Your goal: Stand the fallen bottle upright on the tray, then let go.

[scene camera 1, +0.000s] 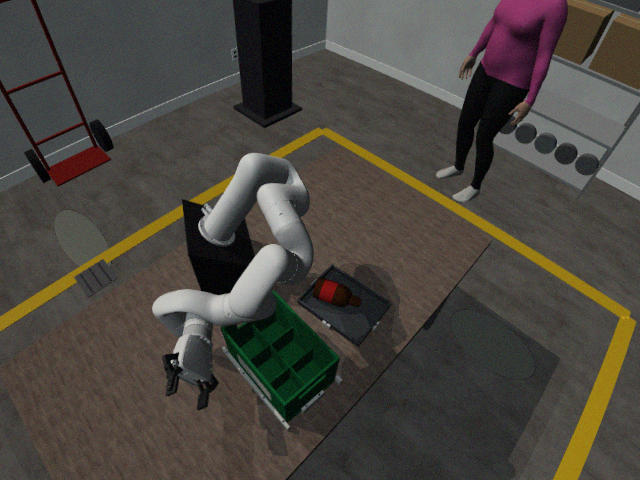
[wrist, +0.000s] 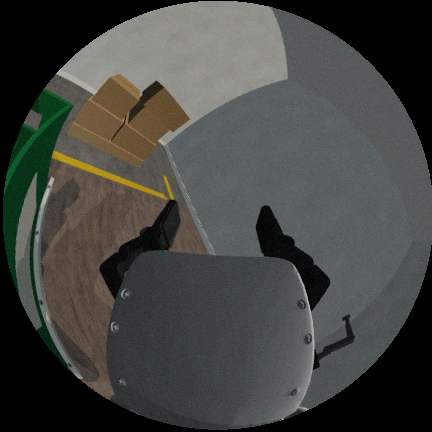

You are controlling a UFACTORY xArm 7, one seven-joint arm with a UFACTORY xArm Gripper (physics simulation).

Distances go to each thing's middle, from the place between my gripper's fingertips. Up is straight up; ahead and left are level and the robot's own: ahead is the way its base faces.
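Labels:
There's a brown bottle (scene camera 1: 326, 290) here, and my gripper is 55 cm to the right of it, 3 cm past it and 18 cm above it.

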